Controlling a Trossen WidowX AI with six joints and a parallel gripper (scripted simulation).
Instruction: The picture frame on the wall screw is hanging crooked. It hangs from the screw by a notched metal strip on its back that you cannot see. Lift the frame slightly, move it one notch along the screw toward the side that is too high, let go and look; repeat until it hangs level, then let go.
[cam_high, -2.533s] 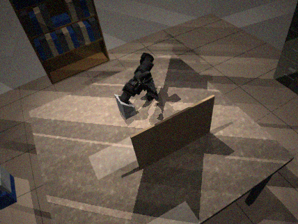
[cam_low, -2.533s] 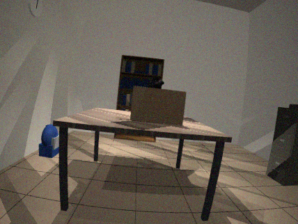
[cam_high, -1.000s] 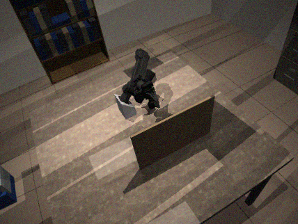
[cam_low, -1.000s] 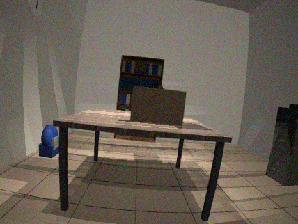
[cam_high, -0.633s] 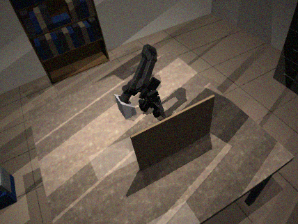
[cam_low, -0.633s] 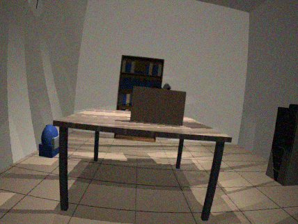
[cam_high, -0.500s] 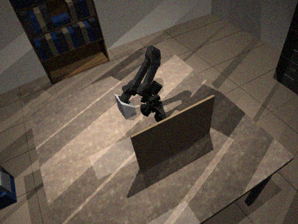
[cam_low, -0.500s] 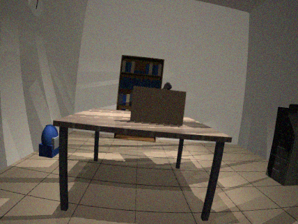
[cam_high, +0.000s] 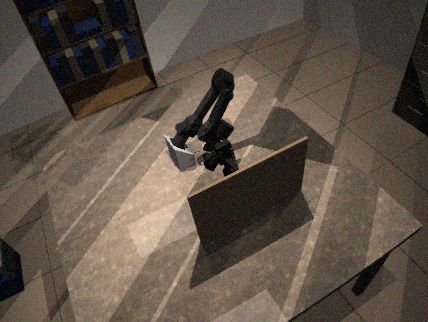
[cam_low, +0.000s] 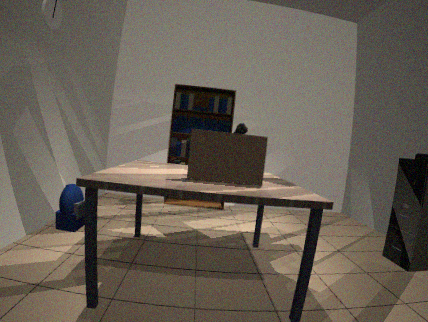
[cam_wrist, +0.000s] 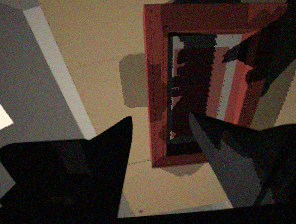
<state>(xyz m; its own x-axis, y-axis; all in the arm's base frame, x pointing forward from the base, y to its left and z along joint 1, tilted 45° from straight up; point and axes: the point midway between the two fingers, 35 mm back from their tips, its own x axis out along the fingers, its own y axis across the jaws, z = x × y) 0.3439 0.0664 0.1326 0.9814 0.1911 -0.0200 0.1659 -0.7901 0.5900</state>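
My gripper tip is now 4 cm short of the picture frame, 1 cm to the right of it and 5 cm above it. Round my gripper tip: wall panel 5 cm ahead, 3 cm to the left, 6 cm below.
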